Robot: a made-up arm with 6 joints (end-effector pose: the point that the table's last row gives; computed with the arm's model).
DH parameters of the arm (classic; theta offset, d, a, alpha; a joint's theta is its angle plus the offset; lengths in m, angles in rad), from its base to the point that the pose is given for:
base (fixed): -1.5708 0.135 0 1.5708
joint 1: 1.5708 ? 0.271 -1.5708
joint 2: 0 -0.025 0.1 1.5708
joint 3: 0 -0.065 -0.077 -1.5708
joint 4: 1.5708 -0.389 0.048 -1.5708
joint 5: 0 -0.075 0.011 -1.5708
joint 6: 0 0.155 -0.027 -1.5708
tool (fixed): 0 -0.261 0 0
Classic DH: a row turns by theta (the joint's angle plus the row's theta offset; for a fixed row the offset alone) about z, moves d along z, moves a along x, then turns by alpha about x.
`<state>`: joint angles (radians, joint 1 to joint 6).
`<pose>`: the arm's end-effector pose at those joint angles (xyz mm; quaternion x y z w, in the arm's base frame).
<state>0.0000 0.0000 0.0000 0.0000 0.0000 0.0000</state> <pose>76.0 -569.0 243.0 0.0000 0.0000 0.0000 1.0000</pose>
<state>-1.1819 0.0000 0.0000 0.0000 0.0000 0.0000</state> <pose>76.0 -315.7 -350.6 0.5571 0.0000 0.0000 0.8304</pose>
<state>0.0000 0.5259 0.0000 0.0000 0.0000 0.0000</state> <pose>-18.9 -569.0 216.3 0.0000 0.2599 0.0000 0.9656</pose>
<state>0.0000 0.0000 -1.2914 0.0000 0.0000 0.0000</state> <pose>76.0 77.8 -89.4 0.6018 0.0000 0.0000 0.7987</pose>
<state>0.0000 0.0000 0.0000 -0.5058 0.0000 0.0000</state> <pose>162.1 -569.0 281.8 0.0000 -0.2502 0.0000 0.9682</pose>
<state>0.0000 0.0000 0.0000 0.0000 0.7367 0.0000</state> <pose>-24.0 -518.1 243.0 0.0000 0.0000 -0.3601 0.9329</pose>
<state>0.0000 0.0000 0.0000 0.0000 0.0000 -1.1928</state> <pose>-149.5 -569.0 432.8 0.0000 0.5617 0.0000 0.8274</pose>
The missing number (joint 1, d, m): 0.021
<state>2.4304 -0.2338 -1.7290 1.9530 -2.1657 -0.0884</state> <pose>-148.2 -142.2 -34.1 0.5671 0.6386 0.3393 0.3943</pose>
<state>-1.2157 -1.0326 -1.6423 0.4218 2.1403 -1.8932</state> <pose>85.5 -419.1 194.0 -0.5062 -0.5825 -0.6027 0.2031</pose>
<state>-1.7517 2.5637 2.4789 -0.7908 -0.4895 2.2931</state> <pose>-65.7 -193.1 604.7 -0.7484 0.1186 -0.2505 0.6025</pose>
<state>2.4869 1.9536 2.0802 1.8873 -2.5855 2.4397</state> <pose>128.2 -39.3 276.0 -0.8522 -0.1192 -0.4633 0.2119</pose>
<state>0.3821 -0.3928 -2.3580 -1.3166 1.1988 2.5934</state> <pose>-108.4 366.4 -107.3 -0.2709 -0.0945 -0.9436 0.1651</pose>
